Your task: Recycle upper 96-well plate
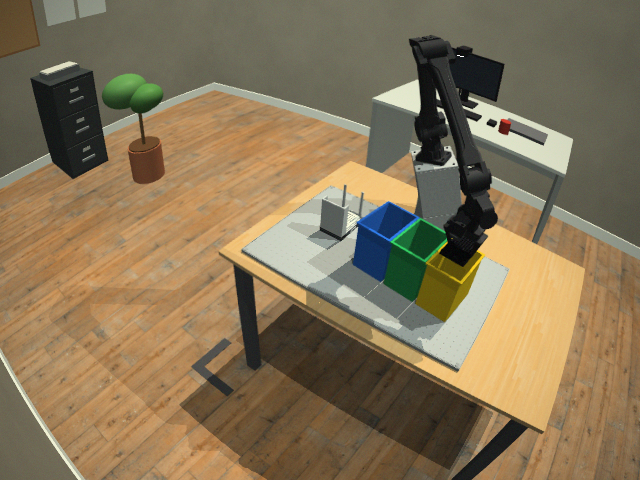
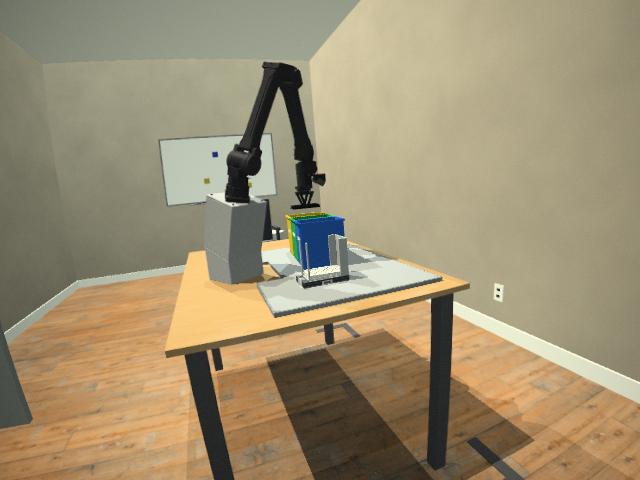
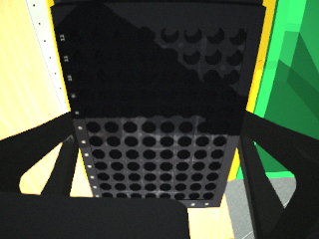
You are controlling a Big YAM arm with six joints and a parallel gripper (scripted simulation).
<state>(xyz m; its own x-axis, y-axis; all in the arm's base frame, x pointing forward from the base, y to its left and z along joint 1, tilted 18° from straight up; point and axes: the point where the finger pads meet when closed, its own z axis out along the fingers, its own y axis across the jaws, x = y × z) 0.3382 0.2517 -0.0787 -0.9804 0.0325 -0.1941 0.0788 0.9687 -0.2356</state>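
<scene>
Right now my hand is 140 mm above the yellow bin. Round my hand: dark 96-well plate right at my hand; then blue bin 20 mm behind, 260 mm to the right, 140 mm below; then green bin 10 mm behind, 130 mm to the right, 140 mm below.
</scene>
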